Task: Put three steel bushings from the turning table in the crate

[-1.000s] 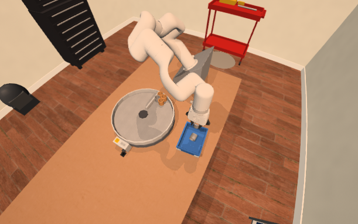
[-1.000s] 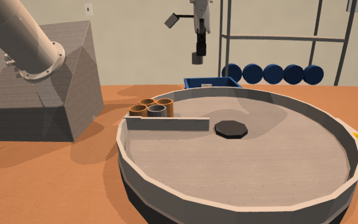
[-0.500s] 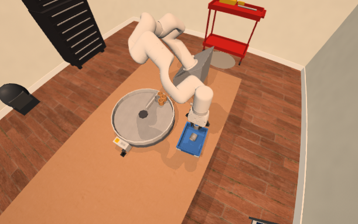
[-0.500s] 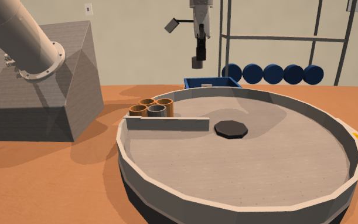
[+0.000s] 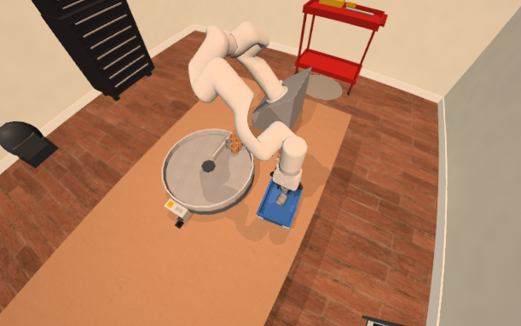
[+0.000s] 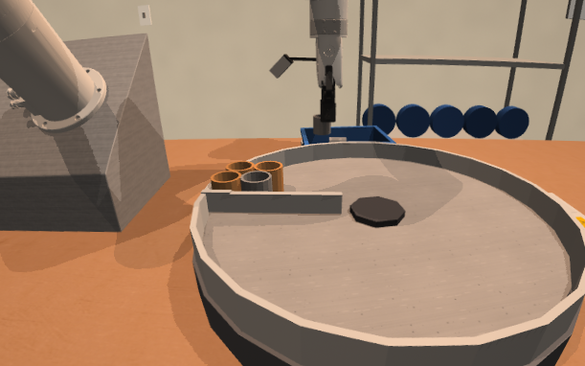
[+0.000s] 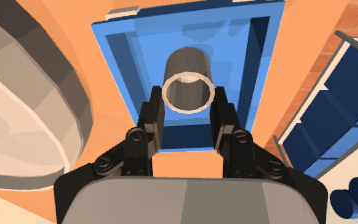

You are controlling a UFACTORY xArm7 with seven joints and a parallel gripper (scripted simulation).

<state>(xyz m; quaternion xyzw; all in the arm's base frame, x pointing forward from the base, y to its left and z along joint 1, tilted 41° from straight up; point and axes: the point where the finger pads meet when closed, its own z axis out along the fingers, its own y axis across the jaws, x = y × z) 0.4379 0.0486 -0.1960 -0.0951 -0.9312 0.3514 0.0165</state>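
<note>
Right now my hand is 8 cm above the blue crate and 4 cm short of it. Round my hand: round grey turning table: 36 cm to the right, 5 cm below, 1 cm behind.
</note>
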